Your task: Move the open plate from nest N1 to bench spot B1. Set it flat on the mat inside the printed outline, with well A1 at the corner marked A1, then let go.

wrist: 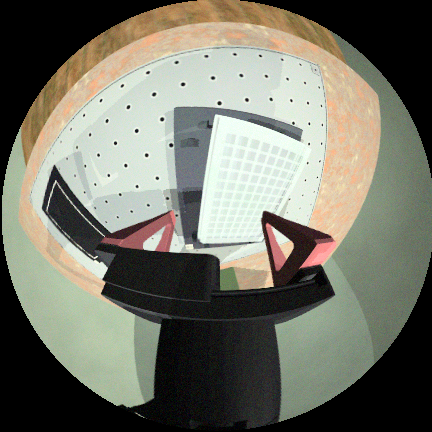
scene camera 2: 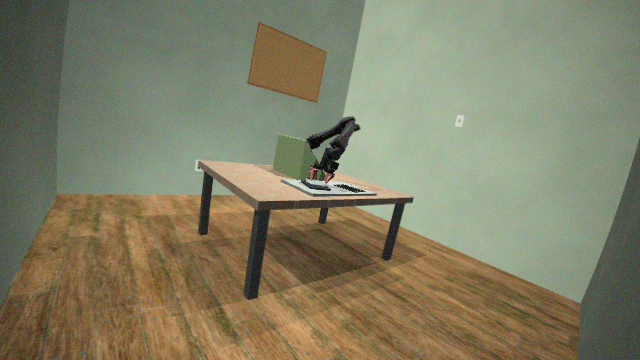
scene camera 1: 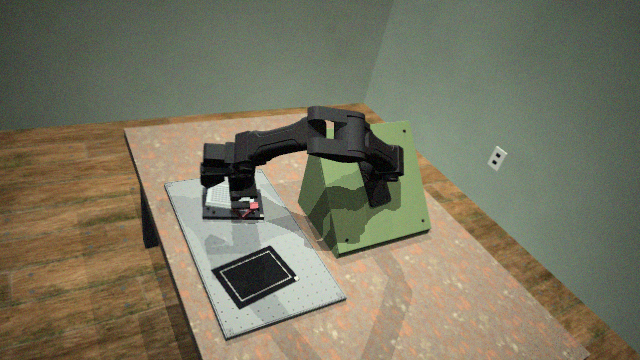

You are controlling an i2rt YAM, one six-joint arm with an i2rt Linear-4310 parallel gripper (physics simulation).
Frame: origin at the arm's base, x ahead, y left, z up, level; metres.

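Seen in the pictures: gripper, between the fingertips: (wrist: pixel 217 214) (scene camera 2: pixel 317 182) (scene camera 1: pixel 239 204); arm's base, origin of its link: (scene camera 2: pixel 301 151) (scene camera 1: pixel 370 170).
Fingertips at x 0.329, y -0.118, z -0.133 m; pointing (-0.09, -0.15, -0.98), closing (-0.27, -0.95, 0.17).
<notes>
Pixels of each thing's top centre, then the offset from my fingertips to it. "pt": a spot on its surface instead. Level surfaces: height alone.
- white open plate, centre of its top: (wrist: pixel 252 203) (scene camera 1: pixel 231 193) (scene camera 2: pixel 315 180) dy -0.033, dx +0.013, dz +0.017 m
- dark nest N1, centre of its top: (wrist: pixel 240 201) (scene camera 1: pixel 233 199) (scene camera 2: pixel 315 182) dy -0.025, dx +0.009, dz +0.003 m
- black mat, height of its surface: dz -0.017 m
- small white corner marker, a spot on its surface: (scene camera 1: pixel 296 278) pt dy +0.272, dx -0.027, dz -0.017 m
- grey perforated board, centre of its top: (wrist: pixel 136 219) (scene camera 1: pixel 247 235) (scene camera 2: pixel 331 186) dy +0.097, dx +0.020, dz -0.018 m
- mottled table, height of its surface: dz -0.032 m
The white open plate (scene camera 1: pixel 217 196) (wrist: pixel 250 185) is on the dark nest N1 (scene camera 1: pixel 225 216) (scene camera 2: pixel 316 187) (wrist: pixel 187 162). In the wrist view it is offset to the right of the nest base and looks tipped, with dark base bare on the left. The lettering for A1 on the plate is too small to read. My gripper (scene camera 2: pixel 320 181) (wrist: pixel 217 214) is open. Its red fingers stand wide apart just above the near end of the plate, with nothing gripped. The black mat (scene camera 1: pixel 256 275) (scene camera 2: pixel 350 188) (wrist: pixel 75 220) at B1 has a thin pale outline and a small white corner marker (scene camera 1: pixel 296 278).
Nest and mat are on a grey perforated board (scene camera 1: pixel 320 290) (wrist: pixel 150 120) on the mottled table (scene camera 1: pixel 450 300). A green wedge-shaped stand (scene camera 1: pixel 400 200) (scene camera 2: pixel 290 155) carries the arm's base beside the board. The black arm reaches across from the stand to the nest.
</notes>
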